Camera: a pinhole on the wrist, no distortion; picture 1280 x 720 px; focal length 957.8 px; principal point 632.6 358.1 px. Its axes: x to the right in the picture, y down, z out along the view. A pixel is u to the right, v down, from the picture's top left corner.
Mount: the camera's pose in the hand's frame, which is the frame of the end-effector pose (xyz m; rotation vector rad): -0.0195 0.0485 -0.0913 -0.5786 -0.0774 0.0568
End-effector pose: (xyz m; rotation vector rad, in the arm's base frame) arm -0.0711 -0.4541 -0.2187 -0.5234 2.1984 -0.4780
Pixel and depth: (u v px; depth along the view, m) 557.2 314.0 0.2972
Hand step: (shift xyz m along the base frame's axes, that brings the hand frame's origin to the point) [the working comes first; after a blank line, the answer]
In the camera's frame: -0.0234 -0.0137 0.2972

0.1268 0.1748 -0.1529
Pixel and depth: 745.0 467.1 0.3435
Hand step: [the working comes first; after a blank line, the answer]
In the camera's frame: 0.0403 0.0391 0.3435

0.0880 0.2055 -0.2338
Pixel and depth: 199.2 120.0 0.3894
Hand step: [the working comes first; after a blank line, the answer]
In the camera's frame: -0.1762 -0.0968 0.3894

0.3149 0.2115 -0.1075
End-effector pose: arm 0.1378 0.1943 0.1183 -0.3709 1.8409 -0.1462
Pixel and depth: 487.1 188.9 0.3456
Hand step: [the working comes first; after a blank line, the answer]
In the camera's frame: -0.0525 -0.0611 0.3456

0.2097 0.2236 -0.0287
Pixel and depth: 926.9 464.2 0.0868
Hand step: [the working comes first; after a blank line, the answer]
In the camera's frame: 0.0267 0.0096 0.0868

-0.0400 0.0979 -0.0226
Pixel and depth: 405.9 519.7 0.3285
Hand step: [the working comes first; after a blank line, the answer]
In the camera's frame: -0.0778 0.0554 0.3285

0.1259 0.3066 -0.0047
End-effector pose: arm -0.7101 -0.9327 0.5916 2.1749 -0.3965 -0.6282
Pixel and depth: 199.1 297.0 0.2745
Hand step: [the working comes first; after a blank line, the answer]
In the camera's frame: -0.1242 -0.0175 0.2745

-0.2282 -0.1156 0.1111
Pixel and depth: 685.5 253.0 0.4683
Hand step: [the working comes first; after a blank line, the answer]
In the camera's frame: 0.0259 -0.0514 0.4683

-0.2298 -0.3520 0.0382
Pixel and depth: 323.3 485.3 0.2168
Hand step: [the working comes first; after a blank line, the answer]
In the camera's frame: -0.0700 0.0288 0.2168

-0.1420 -0.1058 0.1407
